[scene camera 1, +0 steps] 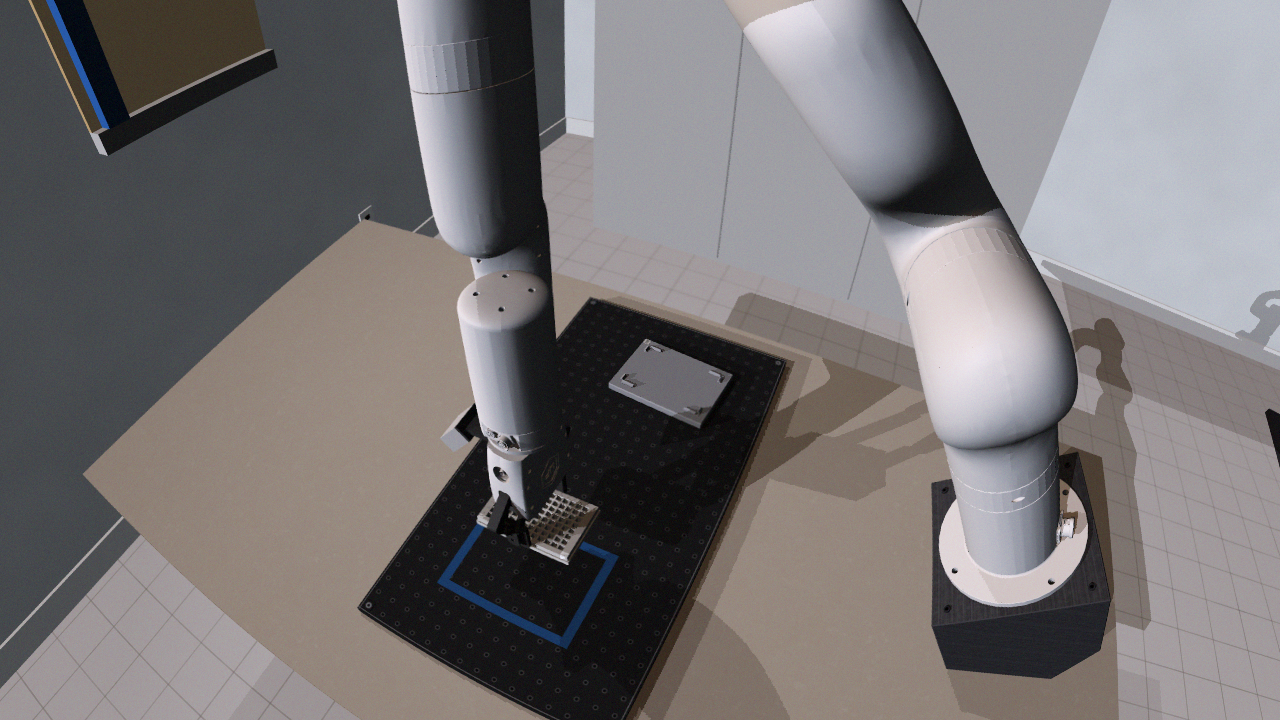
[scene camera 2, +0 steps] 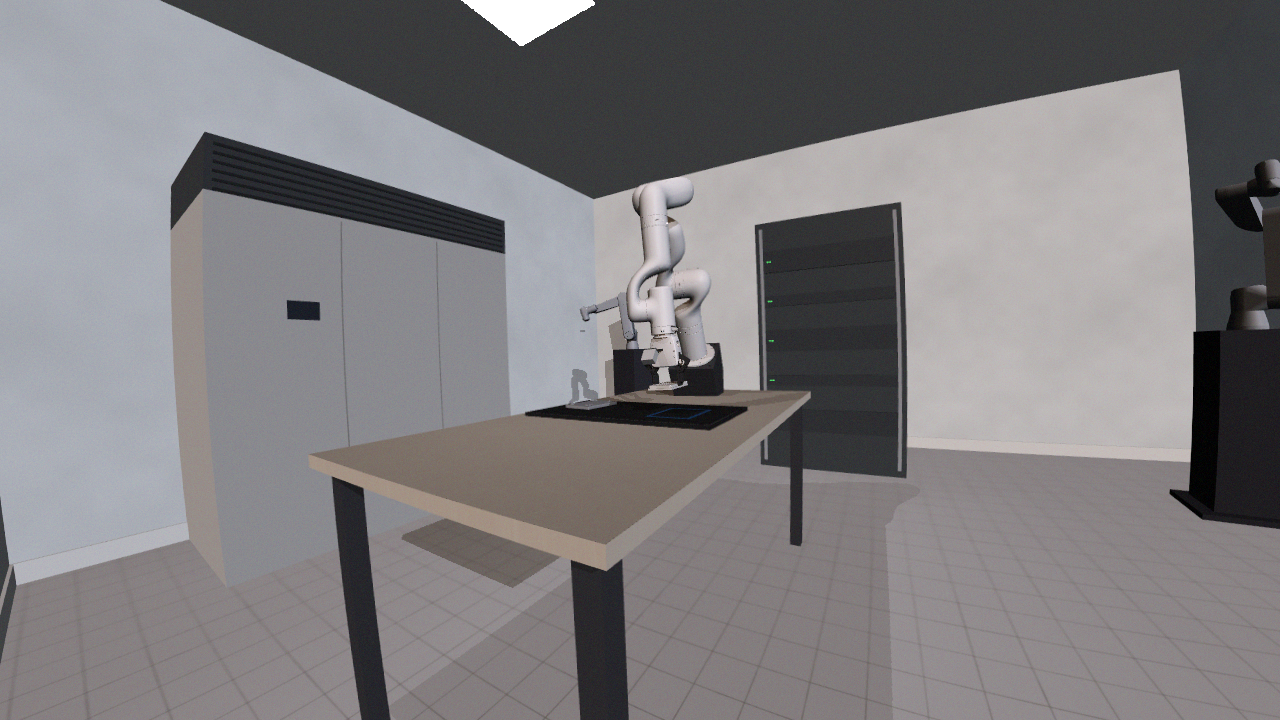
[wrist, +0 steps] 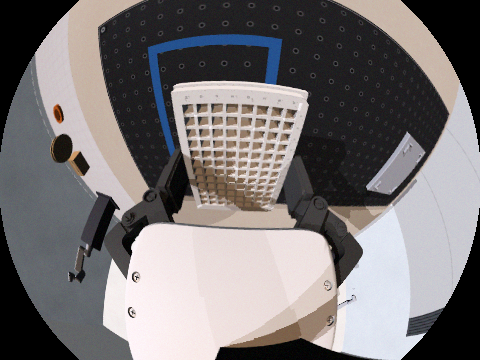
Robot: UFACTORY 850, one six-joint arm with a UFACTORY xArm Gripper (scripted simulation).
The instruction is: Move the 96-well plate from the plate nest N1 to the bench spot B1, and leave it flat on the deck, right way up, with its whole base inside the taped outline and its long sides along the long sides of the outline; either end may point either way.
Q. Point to a grey plate nest N1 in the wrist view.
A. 399, 165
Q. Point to a white 96-well plate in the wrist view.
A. At 246, 179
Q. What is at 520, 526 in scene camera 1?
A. My gripper.
